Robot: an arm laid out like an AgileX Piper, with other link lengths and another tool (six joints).
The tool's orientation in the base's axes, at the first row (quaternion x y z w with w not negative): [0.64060 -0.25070 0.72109 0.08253]
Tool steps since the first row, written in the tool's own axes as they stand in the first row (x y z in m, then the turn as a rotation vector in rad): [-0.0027 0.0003 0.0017 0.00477 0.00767 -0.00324]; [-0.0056 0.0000 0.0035 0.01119 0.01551 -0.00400]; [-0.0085 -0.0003 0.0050 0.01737 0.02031 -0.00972]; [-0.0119 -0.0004 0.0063 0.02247 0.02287 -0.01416]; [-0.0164 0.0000 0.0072 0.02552 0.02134 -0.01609]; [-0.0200 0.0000 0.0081 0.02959 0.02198 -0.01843]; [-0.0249 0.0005 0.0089 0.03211 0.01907 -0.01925]
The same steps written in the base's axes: [0.0018 -0.0005 -0.0026 -0.00703 -0.00605 0.00247]; [0.0040 -0.0005 -0.0052 -0.01221 -0.01374 0.00662]; [0.0060 -0.0004 -0.0079 -0.02040 -0.01645 0.01105]; [0.0077 -0.0002 -0.0110 -0.02629 -0.01761 0.01508]; [0.0091 0.0000 -0.0154 -0.02782 -0.01601 0.01831]; [0.0105 0.0003 -0.0189 -0.03084 -0.01629 0.02195]; [0.0118 0.0004 -0.0237 -0.03070 -0.01391 0.02508]
